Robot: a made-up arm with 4 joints. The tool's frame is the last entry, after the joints. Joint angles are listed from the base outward. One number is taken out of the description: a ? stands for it. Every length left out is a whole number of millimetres.
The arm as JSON. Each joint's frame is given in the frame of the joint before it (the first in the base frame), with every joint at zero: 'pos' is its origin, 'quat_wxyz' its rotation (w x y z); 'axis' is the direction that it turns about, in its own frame. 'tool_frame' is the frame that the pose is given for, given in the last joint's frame.
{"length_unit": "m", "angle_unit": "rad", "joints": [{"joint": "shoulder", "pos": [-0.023, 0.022, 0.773], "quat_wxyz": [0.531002, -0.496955, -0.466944, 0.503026], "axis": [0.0, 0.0, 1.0]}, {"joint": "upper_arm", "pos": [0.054, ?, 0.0], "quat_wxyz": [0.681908, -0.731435, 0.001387, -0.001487], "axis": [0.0, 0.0, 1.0]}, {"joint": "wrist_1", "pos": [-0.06, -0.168, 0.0], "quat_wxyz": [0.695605, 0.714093, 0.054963, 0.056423], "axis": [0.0, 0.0, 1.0]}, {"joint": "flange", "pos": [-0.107, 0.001, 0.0], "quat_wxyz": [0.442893, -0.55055, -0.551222, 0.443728], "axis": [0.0, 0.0, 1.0]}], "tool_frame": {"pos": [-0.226, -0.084, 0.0], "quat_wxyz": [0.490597, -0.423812, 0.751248, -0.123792]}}
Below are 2 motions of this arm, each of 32 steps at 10 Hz.
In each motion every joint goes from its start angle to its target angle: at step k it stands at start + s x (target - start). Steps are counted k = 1, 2, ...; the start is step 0. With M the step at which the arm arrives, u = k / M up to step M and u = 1 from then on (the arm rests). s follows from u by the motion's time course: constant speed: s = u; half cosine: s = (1 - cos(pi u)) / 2; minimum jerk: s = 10 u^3 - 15 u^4 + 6 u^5.
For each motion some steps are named. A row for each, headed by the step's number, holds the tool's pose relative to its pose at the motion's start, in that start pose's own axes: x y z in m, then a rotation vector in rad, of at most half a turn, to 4 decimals.
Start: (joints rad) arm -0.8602 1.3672 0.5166 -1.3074
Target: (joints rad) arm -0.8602 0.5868 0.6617 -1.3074
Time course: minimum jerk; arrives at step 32
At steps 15, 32:
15: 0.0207 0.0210 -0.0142 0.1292 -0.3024 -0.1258
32: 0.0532 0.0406 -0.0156 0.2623 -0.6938 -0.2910

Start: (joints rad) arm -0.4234 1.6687 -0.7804 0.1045
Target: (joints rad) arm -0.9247 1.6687 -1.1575 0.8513
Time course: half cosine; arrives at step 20
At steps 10, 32:
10: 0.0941 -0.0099 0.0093 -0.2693 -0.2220 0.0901
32: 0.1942 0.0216 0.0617 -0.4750 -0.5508 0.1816

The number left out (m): 0.065
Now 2 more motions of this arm.
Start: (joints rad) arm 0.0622 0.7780 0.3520 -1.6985
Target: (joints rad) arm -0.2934 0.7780 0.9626 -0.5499
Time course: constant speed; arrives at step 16
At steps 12, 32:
12: 0.1583 -0.1181 0.0755 -0.2832 -0.5847 -0.1616
32: 0.1965 -0.1520 0.1175 -0.3297 -0.7966 -0.2668

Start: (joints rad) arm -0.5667 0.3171 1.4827 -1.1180
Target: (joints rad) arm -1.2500 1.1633 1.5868 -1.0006
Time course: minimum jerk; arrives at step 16
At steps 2, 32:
2: -0.0008 -0.0004 -0.0013 0.0074 0.0133 -0.0046
32: -0.0661 0.0167 -0.0636 0.6704 0.6496 -0.3345

